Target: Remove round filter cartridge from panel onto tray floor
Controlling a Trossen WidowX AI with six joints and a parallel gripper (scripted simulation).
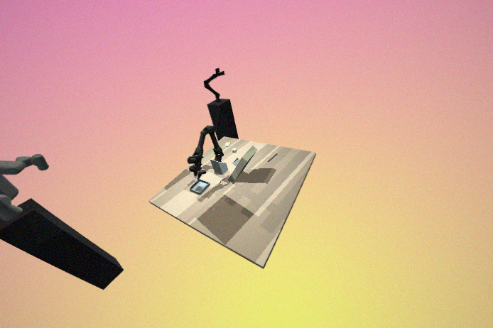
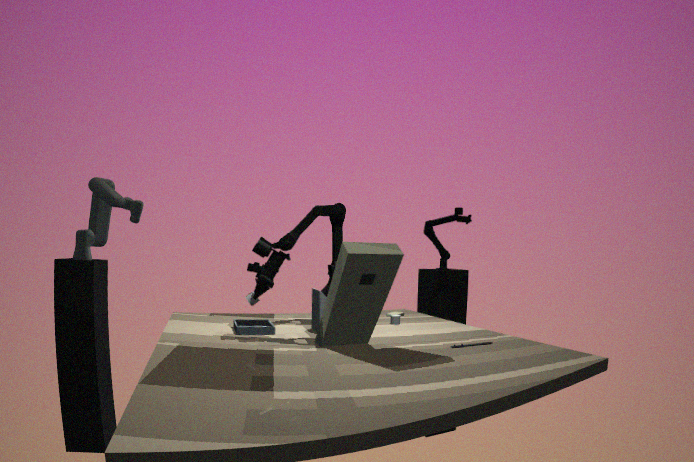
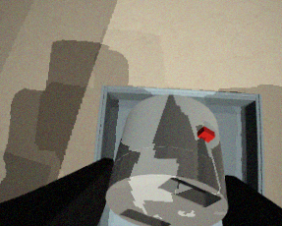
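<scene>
My gripper tip is now 20 mm past the tray and 130 mm above it. From my gripper tip the other things lie so: filter cartridge: right at my gripper tip.
</scene>
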